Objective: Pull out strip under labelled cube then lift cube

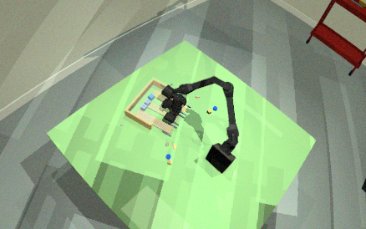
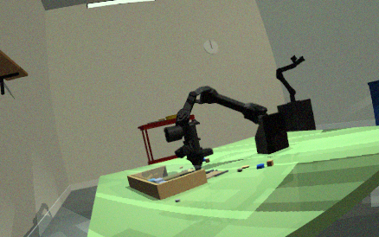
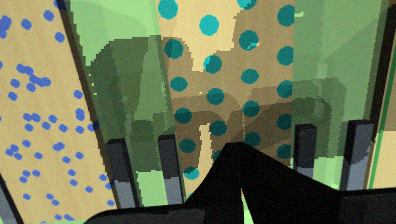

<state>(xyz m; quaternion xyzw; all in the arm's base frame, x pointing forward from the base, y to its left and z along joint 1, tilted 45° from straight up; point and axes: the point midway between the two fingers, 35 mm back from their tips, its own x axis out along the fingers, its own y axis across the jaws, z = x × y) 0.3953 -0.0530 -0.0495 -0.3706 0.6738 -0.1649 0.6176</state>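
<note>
My gripper tip is 60 mm short of the blue-speckled strip and 120 mm to the right of it.
</note>
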